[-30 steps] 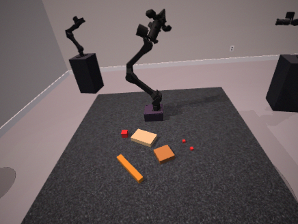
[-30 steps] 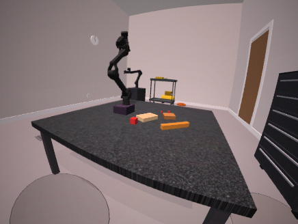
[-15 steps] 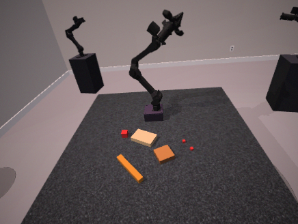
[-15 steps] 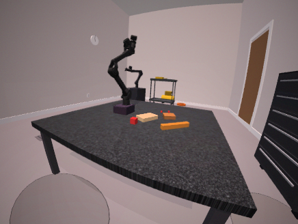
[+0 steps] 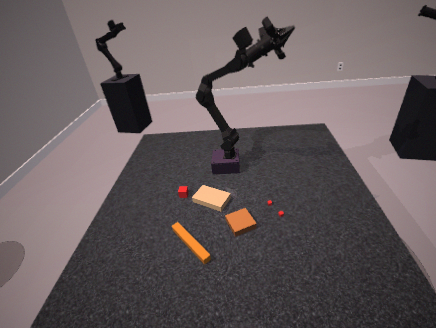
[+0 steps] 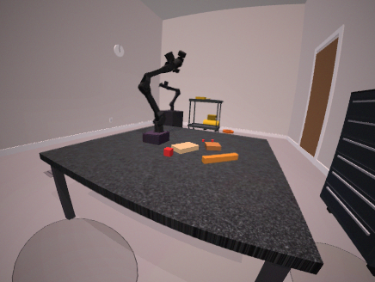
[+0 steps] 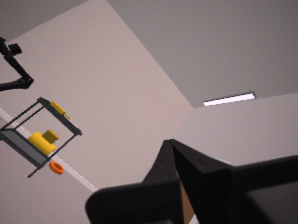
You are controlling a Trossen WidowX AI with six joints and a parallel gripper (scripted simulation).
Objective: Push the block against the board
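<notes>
The tan flat block lies 31 cm ahead of my gripper tip, 32 cm to the right of it and 66 cm below it. Round my gripper tip: red cube 30 cm ahead, 47 cm to the right, 66 cm below; long orange board 56 cm ahead, 34 cm to the right, 66 cm below; orange-brown square block 43 cm ahead, 16 cm to the right, 66 cm below.
</notes>
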